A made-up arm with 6 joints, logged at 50 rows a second.
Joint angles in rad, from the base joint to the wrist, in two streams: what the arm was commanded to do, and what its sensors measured. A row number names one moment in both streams.
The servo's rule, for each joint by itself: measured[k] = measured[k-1] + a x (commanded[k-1-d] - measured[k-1]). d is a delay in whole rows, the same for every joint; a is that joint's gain. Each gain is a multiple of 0.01, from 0.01 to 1. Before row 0 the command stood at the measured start. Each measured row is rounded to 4 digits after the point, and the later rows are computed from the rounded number. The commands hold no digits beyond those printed.
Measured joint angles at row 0: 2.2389 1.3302 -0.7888 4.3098 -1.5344 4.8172
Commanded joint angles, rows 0 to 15: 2.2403 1.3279 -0.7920 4.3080 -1.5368 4.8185; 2.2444 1.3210 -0.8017 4.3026 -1.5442 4.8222; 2.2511 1.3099 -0.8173 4.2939 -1.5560 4.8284; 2.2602 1.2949 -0.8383 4.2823 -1.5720 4.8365; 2.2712 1.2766 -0.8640 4.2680 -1.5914 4.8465; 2.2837 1.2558 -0.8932 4.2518 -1.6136 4.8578; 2.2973 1.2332 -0.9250 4.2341 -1.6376 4.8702; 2.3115 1.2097 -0.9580 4.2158 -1.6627 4.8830; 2.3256 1.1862 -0.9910 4.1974 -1.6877 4.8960; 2.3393 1.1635 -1.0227 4.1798 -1.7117 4.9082; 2.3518 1.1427 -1.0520 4.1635 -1.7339 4.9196; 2.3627 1.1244 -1.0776 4.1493 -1.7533 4.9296; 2.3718 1.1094 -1.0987 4.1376 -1.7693 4.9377; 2.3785 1.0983 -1.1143 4.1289 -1.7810 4.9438; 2.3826 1.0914 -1.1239 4.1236 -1.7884 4.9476; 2.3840 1.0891 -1.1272 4.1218 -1.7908 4.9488
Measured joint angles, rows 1 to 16: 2.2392 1.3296 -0.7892 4.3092 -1.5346 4.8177; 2.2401 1.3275 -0.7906 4.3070 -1.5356 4.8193; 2.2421 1.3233 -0.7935 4.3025 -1.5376 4.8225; 2.2454 1.3165 -0.7984 4.2956 -1.5410 4.8274; 2.2500 1.3069 -0.8056 4.2862 -1.5460 4.8341; 2.2561 1.2946 -0.8152 4.2745 -1.5528 4.8424; 2.2635 1.2799 -0.8273 4.2608 -1.5613 4.8521; 2.2721 1.2631 -0.8417 4.2455 -1.5714 4.8629; 2.2817 1.2446 -0.8581 4.2291 -1.5830 4.8745; 2.2921 1.2251 -0.8762 4.2123 -1.5959 4.8863; 2.3028 1.2053 -0.8955 4.1957 -1.6097 4.8980; 2.3136 1.1859 -0.9155 4.1799 -1.6241 4.9091; 2.3241 1.1675 -0.9357 4.1655 -1.6386 4.9191; 2.3339 1.1509 -0.9553 4.1531 -1.6528 4.9277; 2.3427 1.1366 -0.9738 4.1431 -1.6664 4.9347; 2.3501 1.1252 -0.9907 4.1359 -1.6788 4.9396
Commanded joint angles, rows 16 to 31: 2.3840 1.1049 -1.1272 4.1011 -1.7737 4.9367; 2.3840 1.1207 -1.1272 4.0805 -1.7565 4.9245; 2.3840 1.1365 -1.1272 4.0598 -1.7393 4.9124; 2.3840 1.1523 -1.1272 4.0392 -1.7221 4.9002; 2.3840 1.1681 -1.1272 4.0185 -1.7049 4.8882; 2.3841 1.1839 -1.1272 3.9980 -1.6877 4.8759; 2.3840 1.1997 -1.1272 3.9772 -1.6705 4.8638; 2.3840 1.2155 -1.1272 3.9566 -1.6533 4.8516; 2.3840 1.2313 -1.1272 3.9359 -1.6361 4.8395; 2.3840 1.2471 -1.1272 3.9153 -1.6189 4.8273; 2.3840 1.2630 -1.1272 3.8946 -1.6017 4.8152; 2.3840 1.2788 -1.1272 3.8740 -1.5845 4.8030; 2.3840 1.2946 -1.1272 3.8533 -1.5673 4.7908; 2.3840 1.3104 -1.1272 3.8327 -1.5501 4.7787; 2.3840 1.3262 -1.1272 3.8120 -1.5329 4.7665; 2.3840 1.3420 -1.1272 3.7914 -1.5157 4.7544
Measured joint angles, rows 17 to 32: 2.3562 1.1203 -1.0057 4.1241 -1.6883 4.9386; 2.3612 1.1204 -1.0191 4.1093 -1.6951 4.9337; 2.3653 1.1243 -1.0310 4.0925 -1.6995 4.9262; 2.3687 1.1310 -1.0416 4.0744 -1.7018 4.9171; 2.3715 1.1399 -1.0510 4.0554 -1.7021 4.9070; 2.3738 1.1505 -1.0594 4.0359 -1.7007 4.8961; 2.3756 1.1623 -1.0669 4.0159 -1.6977 4.8848; 2.3771 1.1751 -1.0735 3.9957 -1.6933 4.8732; 2.3783 1.1886 -1.0794 3.9754 -1.6876 4.8614; 2.3793 1.2026 -1.0847 3.9550 -1.6807 4.8495; 2.3801 1.2171 -1.0894 3.9345 -1.6728 4.8375; 2.3808 1.2319 -1.0936 3.9139 -1.6640 4.8254; 2.3814 1.2469 -1.0973 3.8933 -1.6543 4.8133; 2.3819 1.2621 -1.1006 3.8727 -1.6439 4.8012; 2.3823 1.2775 -1.1035 3.8521 -1.6328 4.7891; 2.3826 1.2930 -1.1061 3.8315 -1.6211 4.7770
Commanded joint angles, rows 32 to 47: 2.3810 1.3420 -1.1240 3.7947 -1.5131 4.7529; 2.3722 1.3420 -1.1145 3.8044 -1.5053 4.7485; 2.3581 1.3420 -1.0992 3.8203 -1.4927 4.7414; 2.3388 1.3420 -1.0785 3.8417 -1.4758 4.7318; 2.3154 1.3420 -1.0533 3.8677 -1.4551 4.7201; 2.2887 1.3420 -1.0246 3.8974 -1.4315 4.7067; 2.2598 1.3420 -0.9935 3.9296 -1.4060 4.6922; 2.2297 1.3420 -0.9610 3.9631 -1.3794 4.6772; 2.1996 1.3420 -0.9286 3.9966 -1.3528 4.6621; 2.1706 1.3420 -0.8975 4.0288 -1.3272 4.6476; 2.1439 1.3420 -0.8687 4.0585 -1.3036 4.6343; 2.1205 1.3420 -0.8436 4.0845 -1.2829 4.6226; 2.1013 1.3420 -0.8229 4.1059 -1.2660 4.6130; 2.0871 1.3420 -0.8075 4.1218 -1.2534 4.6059; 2.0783 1.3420 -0.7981 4.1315 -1.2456 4.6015; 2.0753 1.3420 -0.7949 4.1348 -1.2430 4.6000
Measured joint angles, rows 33 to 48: 2.3823 1.3048 -1.1081 3.8190 -1.6103 4.7686; 2.3805 1.3137 -1.1088 3.8140 -1.5998 4.7616; 2.3765 1.3205 -1.1077 3.8161 -1.5891 4.7545; 2.3697 1.3257 -1.1045 3.8248 -1.5778 4.7466; 2.3599 1.3296 -1.0989 3.8394 -1.5655 4.7373; 2.3471 1.3326 -1.0907 3.8591 -1.5521 4.7266; 2.3314 1.3349 -1.0800 3.8831 -1.5375 4.7146; 2.3131 1.3366 -1.0669 3.9103 -1.5217 4.7015; 2.2927 1.3379 -1.0517 3.9396 -1.5048 4.6877; 2.2707 1.3389 -1.0347 3.9699 -1.4870 4.6737; 2.2479 1.3396 -1.0164 4.0000 -1.4687 4.6599; 2.2250 1.3402 -0.9974 4.0287 -1.4501 4.6468; 2.2027 1.3406 -0.9782 4.0549 -1.4317 4.6350; 2.1819 1.3409 -0.9594 4.0776 -1.4139 4.6248; 2.1633 1.3412 -0.9417 4.0959 -1.3971 4.6166; 2.1475 1.3414 -0.9256 4.1091 -1.3817 4.6108
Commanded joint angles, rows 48 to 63: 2.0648 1.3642 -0.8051 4.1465 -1.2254 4.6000; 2.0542 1.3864 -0.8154 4.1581 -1.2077 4.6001; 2.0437 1.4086 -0.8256 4.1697 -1.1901 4.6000; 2.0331 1.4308 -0.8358 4.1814 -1.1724 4.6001; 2.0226 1.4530 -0.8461 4.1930 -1.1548 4.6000; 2.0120 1.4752 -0.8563 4.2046 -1.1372 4.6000; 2.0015 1.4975 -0.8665 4.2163 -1.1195 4.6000; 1.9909 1.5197 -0.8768 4.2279 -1.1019 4.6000; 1.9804 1.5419 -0.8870 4.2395 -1.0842 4.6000; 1.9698 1.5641 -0.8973 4.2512 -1.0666 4.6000; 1.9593 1.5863 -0.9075 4.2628 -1.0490 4.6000; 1.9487 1.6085 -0.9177 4.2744 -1.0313 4.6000; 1.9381 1.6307 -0.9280 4.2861 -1.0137 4.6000; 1.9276 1.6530 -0.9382 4.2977 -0.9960 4.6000; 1.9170 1.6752 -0.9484 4.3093 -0.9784 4.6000; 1.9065 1.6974 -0.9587 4.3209 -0.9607 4.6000
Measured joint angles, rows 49 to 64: 2.1326 1.3469 -0.9123 4.1218 -1.3661 4.6070; 2.1185 1.3564 -0.9016 4.1341 -1.3503 4.6046; 2.1050 1.3689 -0.8932 4.1462 -1.3343 4.6030; 2.0921 1.3838 -0.8869 4.1582 -1.3181 4.6020; 2.0796 1.4004 -0.8824 4.1700 -1.3018 4.6013; 2.0674 1.4184 -0.8795 4.1818 -1.2853 4.6008; 2.0555 1.4374 -0.8781 4.1935 -1.2687 4.6005; 2.0439 1.4572 -0.8780 4.2052 -1.2520 4.6003; 2.0325 1.4775 -0.8790 4.2169 -1.2352 4.6002; 2.0212 1.4983 -0.8810 4.2286 -1.2183 4.6001; 2.0101 1.5194 -0.8839 4.2402 -1.2014 4.6001; 1.9990 1.5408 -0.8876 4.2518 -1.1844 4.6001; 1.9880 1.5624 -0.8920 4.2635 -1.1673 4.6001; 1.9771 1.5841 -0.8971 4.2751 -1.1502 4.6001; 1.9663 1.6060 -0.9027 4.2867 -1.1330 4.6001; 1.9555 1.6279 -0.9089 4.2983 -1.1158 4.6001
